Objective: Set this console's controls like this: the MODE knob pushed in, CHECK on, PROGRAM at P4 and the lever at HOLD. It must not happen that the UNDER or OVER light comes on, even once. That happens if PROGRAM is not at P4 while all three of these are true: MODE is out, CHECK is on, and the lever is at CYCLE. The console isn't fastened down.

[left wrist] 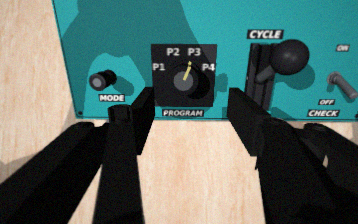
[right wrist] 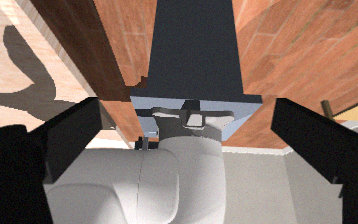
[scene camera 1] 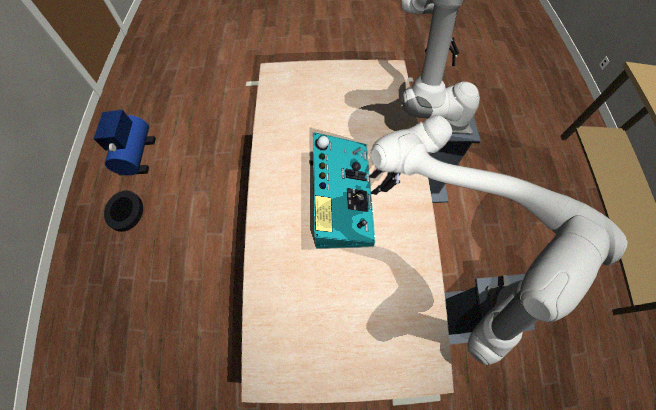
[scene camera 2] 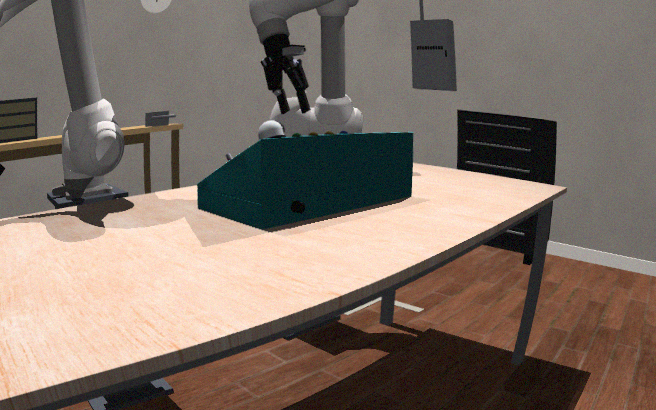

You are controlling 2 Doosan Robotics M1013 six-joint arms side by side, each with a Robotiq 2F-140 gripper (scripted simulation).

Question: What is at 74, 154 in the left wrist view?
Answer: My left gripper.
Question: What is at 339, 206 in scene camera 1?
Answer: A teal console.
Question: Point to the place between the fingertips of my left gripper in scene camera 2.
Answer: At 296, 111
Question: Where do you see a dark post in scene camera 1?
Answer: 452, 153
